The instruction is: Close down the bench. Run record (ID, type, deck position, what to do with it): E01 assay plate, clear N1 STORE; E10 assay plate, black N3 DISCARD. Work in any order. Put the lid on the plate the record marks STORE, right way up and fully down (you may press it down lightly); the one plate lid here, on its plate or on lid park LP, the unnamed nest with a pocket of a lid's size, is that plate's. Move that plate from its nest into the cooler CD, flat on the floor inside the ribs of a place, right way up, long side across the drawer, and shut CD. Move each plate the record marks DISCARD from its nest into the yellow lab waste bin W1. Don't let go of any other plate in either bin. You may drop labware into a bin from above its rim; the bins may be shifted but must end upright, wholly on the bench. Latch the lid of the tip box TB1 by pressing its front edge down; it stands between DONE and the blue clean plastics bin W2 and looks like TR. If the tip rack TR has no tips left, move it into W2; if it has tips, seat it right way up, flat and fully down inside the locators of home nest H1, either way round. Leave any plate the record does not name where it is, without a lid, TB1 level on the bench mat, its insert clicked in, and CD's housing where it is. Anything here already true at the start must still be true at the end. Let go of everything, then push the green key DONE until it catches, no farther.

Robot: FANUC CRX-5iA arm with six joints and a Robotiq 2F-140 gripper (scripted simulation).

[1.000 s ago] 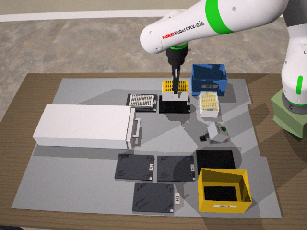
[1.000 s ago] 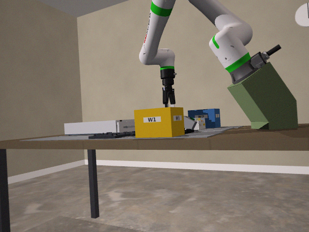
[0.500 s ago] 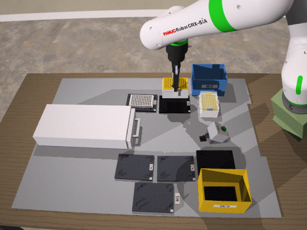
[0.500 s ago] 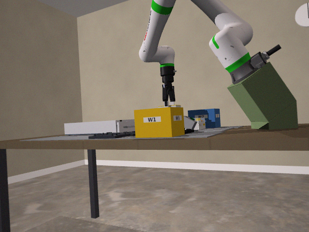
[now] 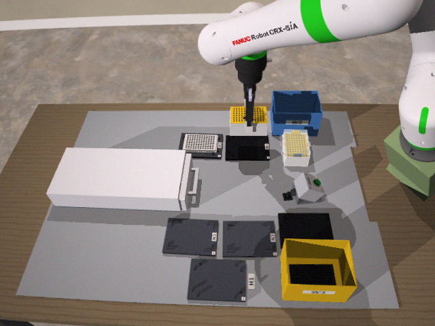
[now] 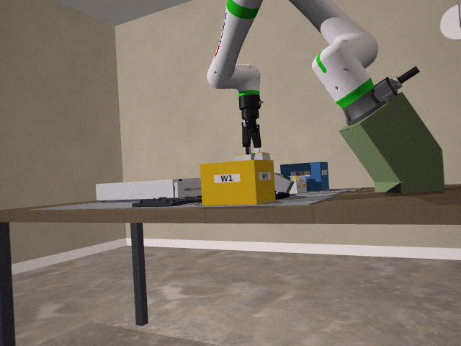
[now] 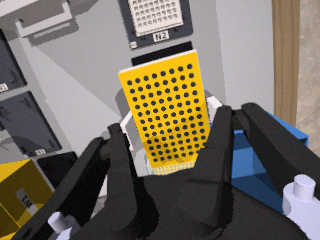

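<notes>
The green DONE key lies 25 cm behind my hand, 17 cm to the left of it and 10 cm below it. Also, from my hand: black nest N4: 16 cm below; then tip rack TR: 1 cm to the right, 1 cm below, 1 cm behind; then tip box TB1: 18 cm behind, 12 cm below.
</notes>
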